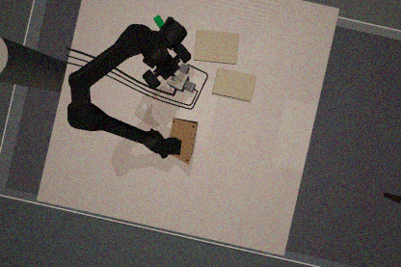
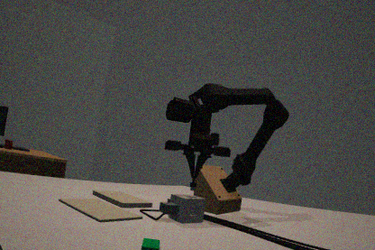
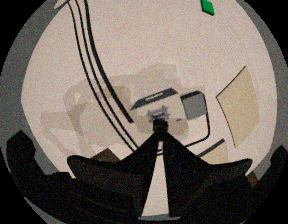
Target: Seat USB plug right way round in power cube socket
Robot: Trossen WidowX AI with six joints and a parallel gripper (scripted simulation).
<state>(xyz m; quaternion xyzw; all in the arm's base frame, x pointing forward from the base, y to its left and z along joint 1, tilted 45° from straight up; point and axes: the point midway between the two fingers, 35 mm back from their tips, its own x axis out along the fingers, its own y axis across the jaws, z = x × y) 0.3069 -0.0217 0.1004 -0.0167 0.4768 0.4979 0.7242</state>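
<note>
Now: gripper tip 20 mm above the dark USB plug. The rest, counted from my gripper tip: green block 280 mm ahead, 130 mm below, 120 mm to the left.
</note>
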